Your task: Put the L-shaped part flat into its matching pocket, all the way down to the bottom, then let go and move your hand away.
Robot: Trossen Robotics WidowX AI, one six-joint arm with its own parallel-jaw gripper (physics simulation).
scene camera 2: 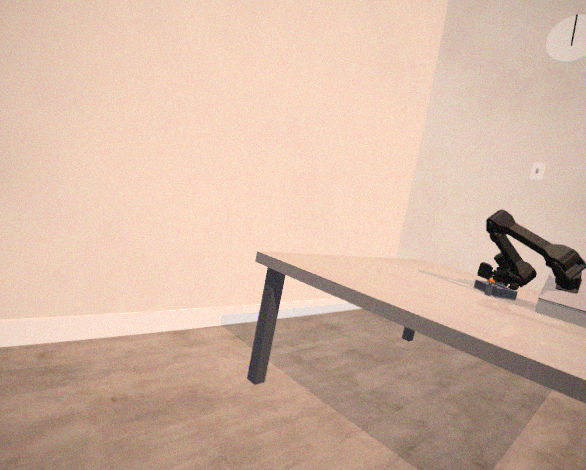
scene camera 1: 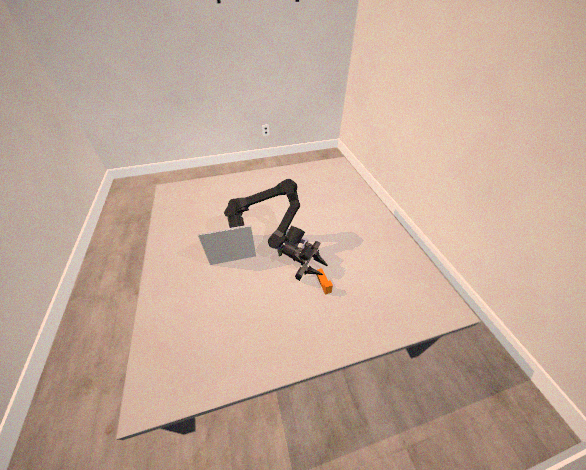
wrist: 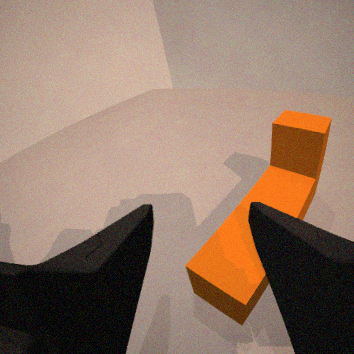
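Pixels of known places: gripper, fingertip midpoint: [scene camera 2: 488, 276] [scene camera 1: 325, 270] [wrist: 201, 212]; arm's base, origin of the base link: [scene camera 2: 568, 284] [scene camera 1: 236, 228].
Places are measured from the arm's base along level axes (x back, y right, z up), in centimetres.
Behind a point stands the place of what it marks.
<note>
The orange L-shaped part [scene camera 1: 325, 282] @(x -30.5, y 35.5, z -5.6 cm) [scene camera 2: 491, 280] @(x -31.2, y 27.4, z -8.6 cm) [wrist: 230, 240] @(x -31.9, y 28.8, z -8.6 cm) is on the table; in the wrist view its long leg runs from lower middle to upper right, and its short leg sticks up at the far end. My gripper [scene camera 1: 324, 269] @(x -33.4, y 28.7, z -7.4 cm) [wrist: 201, 212] @(x -33.4, y 28.7, z -7.4 cm) is partly open with nothing between its fingers. In the wrist view the right finger overlaps the long leg and hides part of it; the left finger is apart from the part, to its left. In scene camera 2 the gripper hides most of the part. A matching pocket cannot be made out in these views.
A grey block with a flat rectangular face [scene camera 1: 227, 246] @(x 5.4, y 8.9, z -1.0 cm) [scene camera 2: 560, 314] @(x 0.6, y -5.6, z -9.8 cm) stands on the table [scene camera 1: 225, 350] @(x 12.5, y 48.4, z -11.6 cm) [scene camera 2: 350, 272] @(x -57.0, y -44.3, z -11.5 cm) near the arm's base. The arm arches from the base beside it to the gripper. Walls show behind the table.
</note>
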